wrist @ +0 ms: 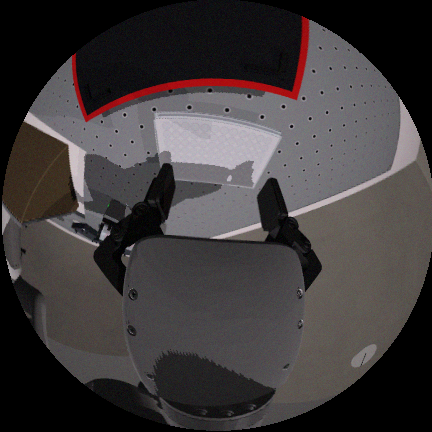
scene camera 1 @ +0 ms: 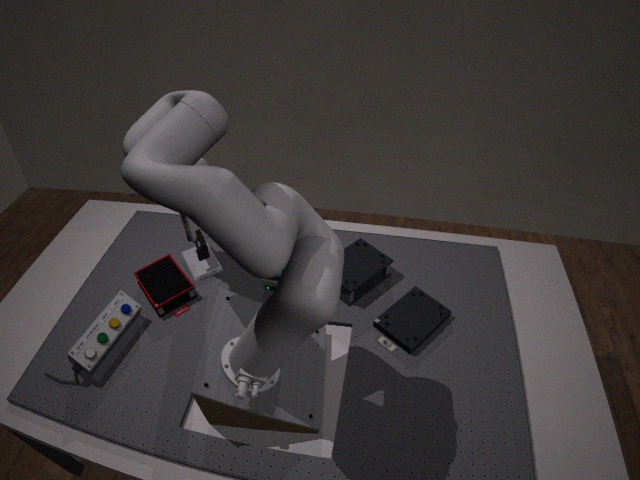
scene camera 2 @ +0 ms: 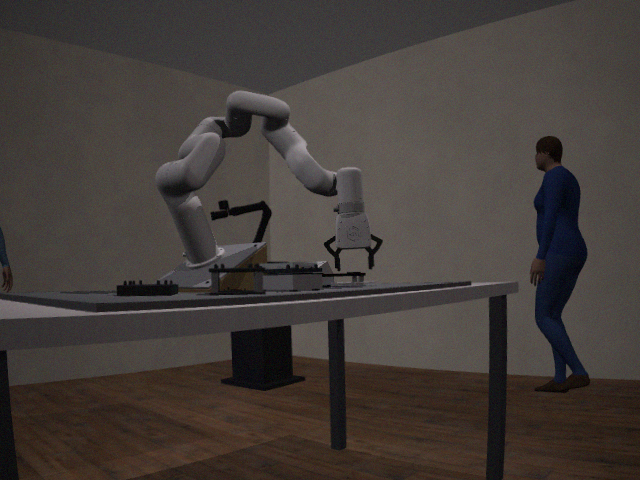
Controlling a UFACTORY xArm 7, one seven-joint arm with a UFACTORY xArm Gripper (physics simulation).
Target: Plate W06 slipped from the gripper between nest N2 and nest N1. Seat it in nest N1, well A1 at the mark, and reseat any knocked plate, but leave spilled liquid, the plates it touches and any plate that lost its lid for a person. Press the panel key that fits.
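Places are measured from the arm's base along level axes (x left, y down, z back), in centimetres.
Pixels of known places: gripper, fingertip midpoint: [wrist: 219,179] [scene camera 1: 198,248] [scene camera 2: 354,270]; arm's base, link origin: [scene camera 1: 249,365] [scene camera 2: 206,259].
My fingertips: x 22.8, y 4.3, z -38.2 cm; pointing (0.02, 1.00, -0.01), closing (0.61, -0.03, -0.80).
Note:
Ahead of a thing's pixels: the offset from my fingertips to its middle. "spot": to the spot under its first point.
A clear-white well plate {dx -0.2, dy +4.1, dz +0.6 cm} [scene camera 1: 199,267] [wrist: 215,142] lies on the perforated board beside a red-edged, black-topped stand [scene camera 1: 164,281] [wrist: 200,42]. Its label cannot be read, and a small pale spot shows near its lower edge in the wrist view. My gripper [scene camera 1: 195,243] [scene camera 2: 354,268] [wrist: 219,179] is open and empty above the plate, its fingers apart and pointing down. A key panel {dx +16.8, dy +0.6, dz +31.8 cm} [scene camera 1: 108,326] has blue {dx +12.5, dy -1.6, dz +25.2 cm} [scene camera 1: 125,308], yellow {dx +13.9, dy -1.6, dz +30.0 cm} [scene camera 1: 114,322], green {dx +15.4, dy -1.6, dz +34.8 cm} [scene camera 1: 102,337] and white {dx +16.8, dy -1.6, dz +39.6 cm} [scene camera 1: 90,353] keys. Two black nests {spot: dx -46.5, dy -0.9, dz +3.5 cm} [scene camera 1: 366,263] {spot: dx -58.2, dy +2.5, dz +18.3 cm} [scene camera 1: 413,317] stand right of the arm; their labels are not readable.
The arm's sloped base plate [scene camera 1: 294,372] stands mid-board. A small device with a green light {spot: dx -21.6, dy +3.4, dz +9.7 cm} [scene camera 1: 268,287] is partly hidden behind the arm. A black jointed arm [scene camera 2: 248,208] rises behind the base. A person in blue [scene camera 2: 560,232] stands beyond the table; part of another shows at the left edge.

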